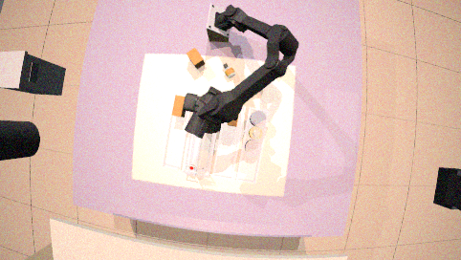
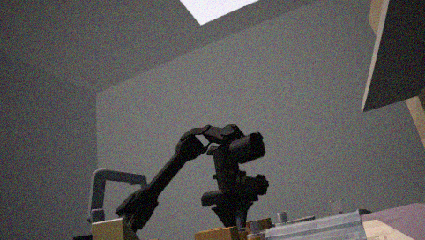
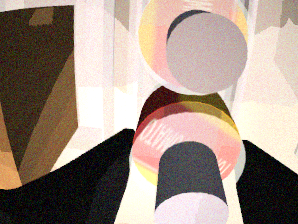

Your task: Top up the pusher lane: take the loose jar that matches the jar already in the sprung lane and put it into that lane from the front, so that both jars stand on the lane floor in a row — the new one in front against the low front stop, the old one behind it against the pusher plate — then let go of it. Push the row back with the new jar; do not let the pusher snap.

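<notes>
The small bottle is 160 mm behind my gripper tip, 40 mm to the left of it and 30 mm below it. From my gripper tip the other things lie so: red mark 220 mm ahead, 60 mm to the right, 20 mm above; clear lane 140 mm ahead, 40 mm to the right, 30 mm below.
</notes>
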